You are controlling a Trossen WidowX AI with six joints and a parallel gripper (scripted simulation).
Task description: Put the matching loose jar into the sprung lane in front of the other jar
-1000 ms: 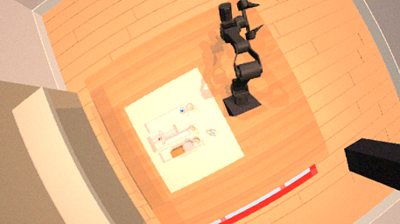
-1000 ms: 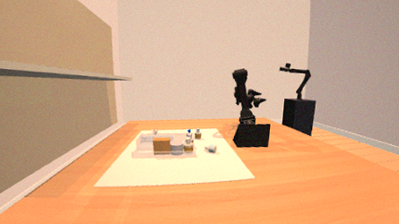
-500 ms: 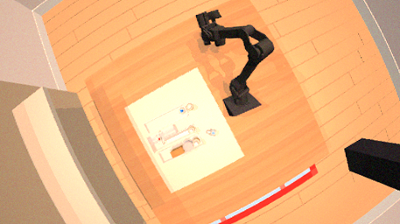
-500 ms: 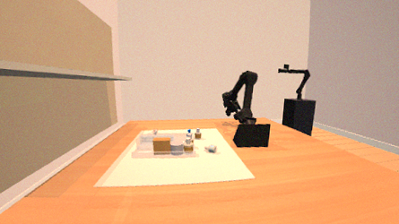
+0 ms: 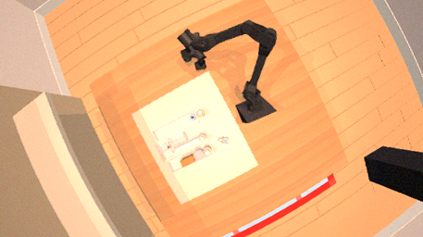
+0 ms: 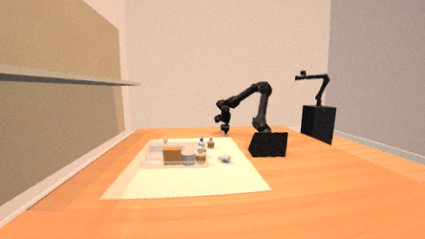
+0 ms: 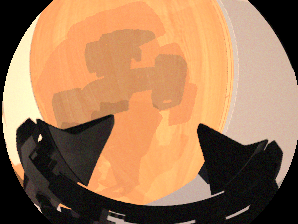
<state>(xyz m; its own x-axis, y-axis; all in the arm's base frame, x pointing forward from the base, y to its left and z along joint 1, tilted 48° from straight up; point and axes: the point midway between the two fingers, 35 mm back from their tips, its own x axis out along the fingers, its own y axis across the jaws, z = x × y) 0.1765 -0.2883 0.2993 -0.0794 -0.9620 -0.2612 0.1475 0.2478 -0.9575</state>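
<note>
The grey can lies 56 cm to the left of my gripper tip, 21 cm ahead of it and 1 cm above it. The rest, counted from my gripper tip: wall shelf: 66 cm ahead, 53 cm to the left, 35 cm above; then brown block: 56 cm to the left, 28 cm ahead, 2 cm above.
</note>
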